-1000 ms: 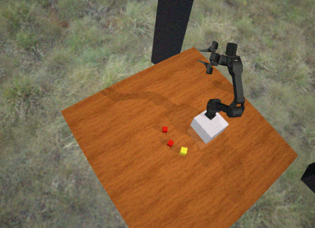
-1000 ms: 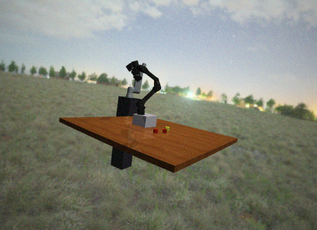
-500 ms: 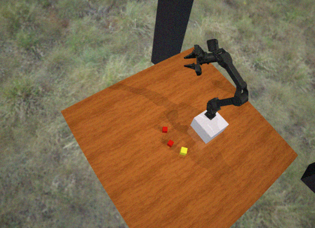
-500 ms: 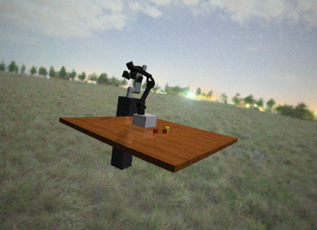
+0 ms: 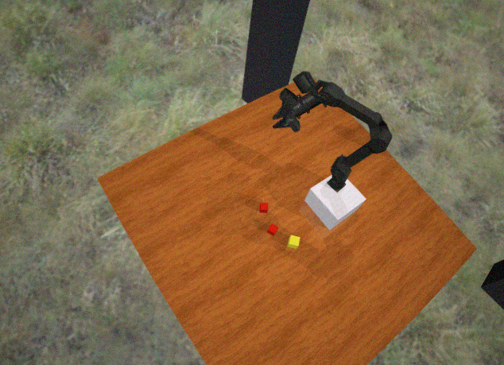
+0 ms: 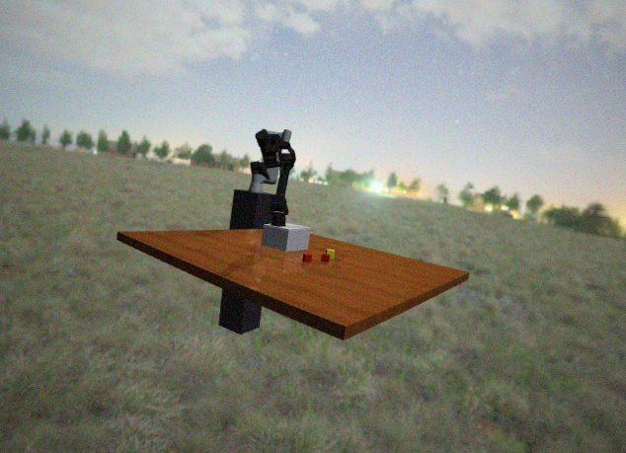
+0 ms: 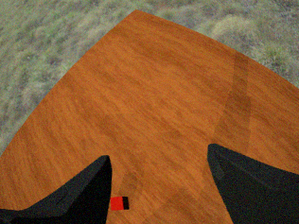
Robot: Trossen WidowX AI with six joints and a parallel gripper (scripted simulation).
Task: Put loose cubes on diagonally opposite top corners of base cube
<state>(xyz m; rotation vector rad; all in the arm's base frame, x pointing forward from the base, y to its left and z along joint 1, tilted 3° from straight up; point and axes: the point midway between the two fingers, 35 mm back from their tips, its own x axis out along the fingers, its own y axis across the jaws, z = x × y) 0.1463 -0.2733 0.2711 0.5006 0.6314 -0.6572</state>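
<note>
Right now my gripper tip is 34 cm above the red cube, 25 cm to the right of it and 17 cm short of it. Also, from my gripper tip: yellow cube: 35 cm to the left, 34 cm below, 14 cm ahead.
</note>
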